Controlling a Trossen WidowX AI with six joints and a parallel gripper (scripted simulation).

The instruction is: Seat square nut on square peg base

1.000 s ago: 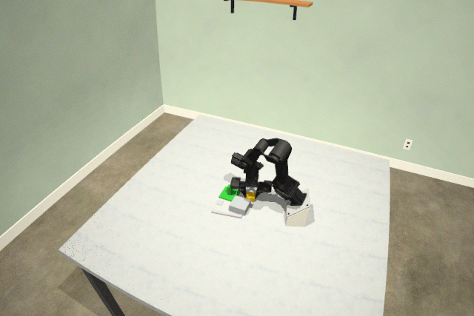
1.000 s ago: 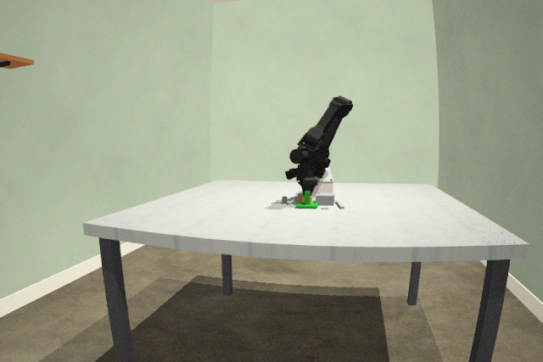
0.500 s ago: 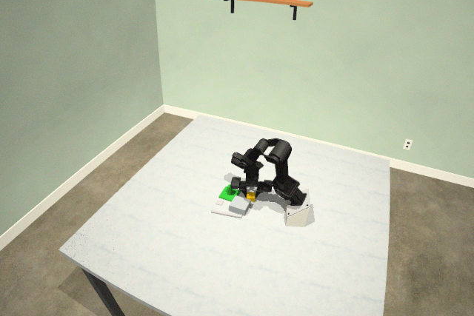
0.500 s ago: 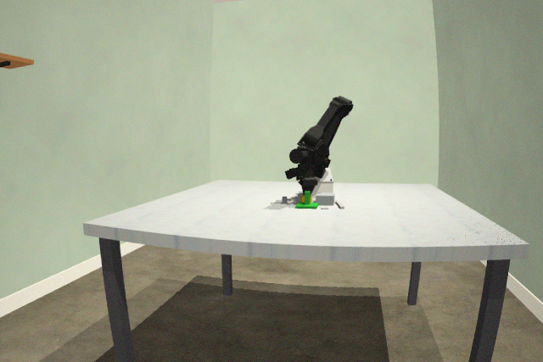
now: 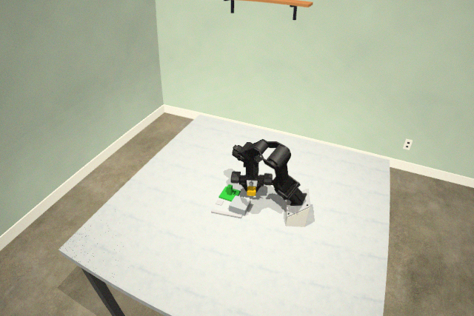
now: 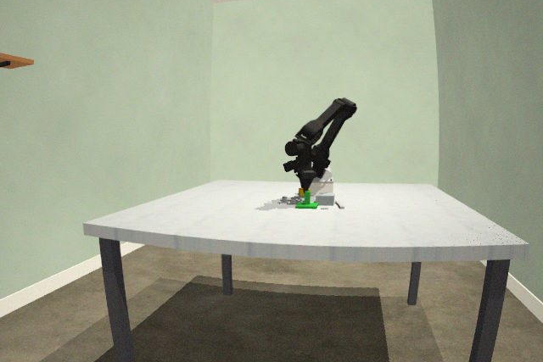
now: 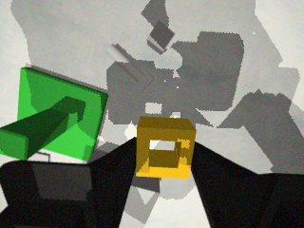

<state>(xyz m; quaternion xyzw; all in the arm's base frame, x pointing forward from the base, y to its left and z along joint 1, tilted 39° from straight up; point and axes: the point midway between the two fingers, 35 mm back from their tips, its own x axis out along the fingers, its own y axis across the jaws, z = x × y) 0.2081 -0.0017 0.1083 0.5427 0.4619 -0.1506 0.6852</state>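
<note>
Right now my hand is 90 mm short of the small white tile, 130 mm to the right of it and 70 mm above it. The rest, counted from my hand: white strip: 10 mm ahead, 160 mm to the left, 70 mm below; small grey cube: 50 mm ahead, 60 mm to the right, 60 mm below; grey block: 10 mm behind, 90 mm to the left, 50 mm below.
</note>
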